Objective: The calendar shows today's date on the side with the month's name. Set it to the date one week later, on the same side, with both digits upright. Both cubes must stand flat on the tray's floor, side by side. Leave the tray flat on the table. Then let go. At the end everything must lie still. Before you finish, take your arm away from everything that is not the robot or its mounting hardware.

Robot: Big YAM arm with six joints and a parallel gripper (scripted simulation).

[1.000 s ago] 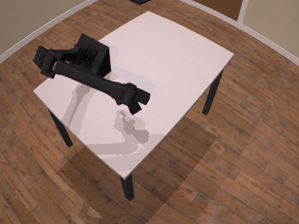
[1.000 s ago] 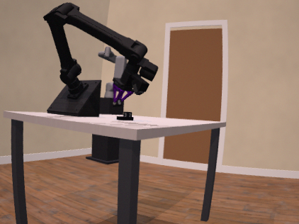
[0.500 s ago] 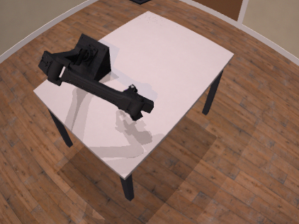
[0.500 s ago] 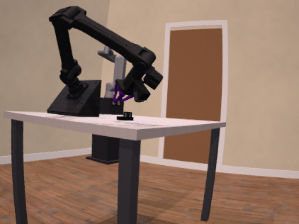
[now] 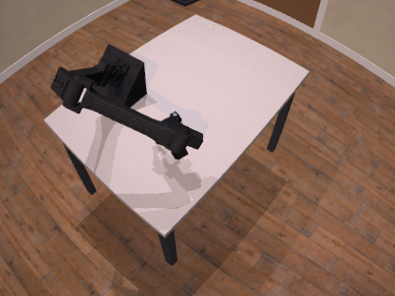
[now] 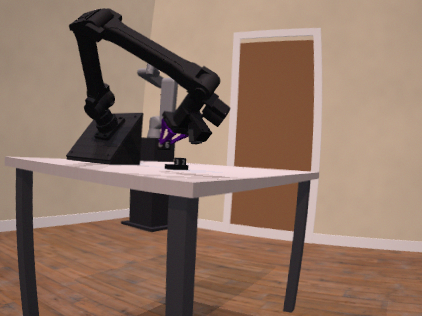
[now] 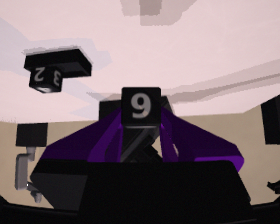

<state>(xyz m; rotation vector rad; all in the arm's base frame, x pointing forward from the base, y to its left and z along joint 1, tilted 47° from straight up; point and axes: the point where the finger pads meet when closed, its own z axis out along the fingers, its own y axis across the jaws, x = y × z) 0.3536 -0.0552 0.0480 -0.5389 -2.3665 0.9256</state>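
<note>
My gripper is now 4 cm past the black tray, 11 cm to the right of it and 8 cm above it. Round my hand: black date cube 1 cm behind, 1 cm below.
</note>
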